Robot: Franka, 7 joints.
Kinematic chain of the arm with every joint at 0, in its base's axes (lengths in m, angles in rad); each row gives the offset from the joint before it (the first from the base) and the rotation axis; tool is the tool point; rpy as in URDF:
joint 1: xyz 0 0 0.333 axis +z
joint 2: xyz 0 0 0 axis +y
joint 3: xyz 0 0 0.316 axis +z
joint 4: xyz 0.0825 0 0 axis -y
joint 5: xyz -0.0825 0 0.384 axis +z
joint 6: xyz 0 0 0 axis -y
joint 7: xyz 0.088 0 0 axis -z
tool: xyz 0 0 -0.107 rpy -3.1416 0 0
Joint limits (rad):
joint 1: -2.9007..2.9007
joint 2: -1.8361..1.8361
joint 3: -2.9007..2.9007
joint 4: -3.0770..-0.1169
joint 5: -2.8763..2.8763
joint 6: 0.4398..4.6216
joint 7: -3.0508..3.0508
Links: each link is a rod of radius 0.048 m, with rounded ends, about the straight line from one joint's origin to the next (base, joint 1, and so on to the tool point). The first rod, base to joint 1, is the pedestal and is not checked.
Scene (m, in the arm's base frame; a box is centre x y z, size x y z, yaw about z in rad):
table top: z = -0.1
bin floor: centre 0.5 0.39 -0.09 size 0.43 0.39 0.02 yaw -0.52
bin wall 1: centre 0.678 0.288 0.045 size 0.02 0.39 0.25 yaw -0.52
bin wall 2: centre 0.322 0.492 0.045 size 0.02 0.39 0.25 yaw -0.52
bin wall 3: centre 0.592 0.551 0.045 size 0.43 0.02 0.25 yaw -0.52
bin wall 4: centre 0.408 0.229 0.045 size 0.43 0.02 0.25 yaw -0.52
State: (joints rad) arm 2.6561 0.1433 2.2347 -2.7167 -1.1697 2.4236 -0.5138
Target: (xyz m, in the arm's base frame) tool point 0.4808 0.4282 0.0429
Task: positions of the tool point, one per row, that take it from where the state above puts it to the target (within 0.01 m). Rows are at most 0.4 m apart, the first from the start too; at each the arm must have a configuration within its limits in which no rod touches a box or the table.
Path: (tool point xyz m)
1: -0.1651 -0.3936 0.2717
2: -0.3940 -0.2526 0.2952
3: -0.5063 0.0179 0.3087
4: -0.4360 0.3243 0.3138
5: -0.1882 0.5472 0.3150
6: 0.1582 0.5914 0.3192
7: 0.4808 0.4282 0.3348
8: 0.4951 0.4386 0.1924
9: 0.4808 0.4282 0.0429

